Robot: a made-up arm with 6 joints.
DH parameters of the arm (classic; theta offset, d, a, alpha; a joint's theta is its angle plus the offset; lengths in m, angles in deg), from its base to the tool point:
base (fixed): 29.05 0 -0.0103 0
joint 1: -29.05 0.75 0.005 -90
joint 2: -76.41 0 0.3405 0
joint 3: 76.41 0.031 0.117 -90
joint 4: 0 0.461 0.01 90
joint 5: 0 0.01 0.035 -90
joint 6: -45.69 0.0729 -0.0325 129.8
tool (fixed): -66.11 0.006 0 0
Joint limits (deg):
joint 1: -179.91..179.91
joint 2: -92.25..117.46
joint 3: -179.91..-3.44
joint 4: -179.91..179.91
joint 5: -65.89..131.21
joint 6: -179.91..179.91
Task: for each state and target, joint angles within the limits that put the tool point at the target. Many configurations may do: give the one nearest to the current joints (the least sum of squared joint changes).
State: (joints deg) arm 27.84 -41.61 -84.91 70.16 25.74 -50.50
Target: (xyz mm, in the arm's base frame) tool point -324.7 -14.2 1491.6
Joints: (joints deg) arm 5.29 -68.17 -106.12 71.22 30.07 -48.84
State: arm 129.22 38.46 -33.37 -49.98 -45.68 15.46
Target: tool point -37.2 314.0 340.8
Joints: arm 82.94 54.48 -36.11 -42.61 -38.96 13.12
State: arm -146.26 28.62 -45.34 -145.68 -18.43 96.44
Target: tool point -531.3 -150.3 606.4
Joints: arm -166.88 24.39 -56.47 -148.03 -15.56 95.63
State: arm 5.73 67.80 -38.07 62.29 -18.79 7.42
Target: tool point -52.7 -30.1 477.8
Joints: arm 0.96 60.73 -3.44 91.50 -31.45 -6.31
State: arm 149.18 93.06 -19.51 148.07 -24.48 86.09
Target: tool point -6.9 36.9 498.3
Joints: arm 153.86 49.40 -5.24 149.29 -47.54 95.19
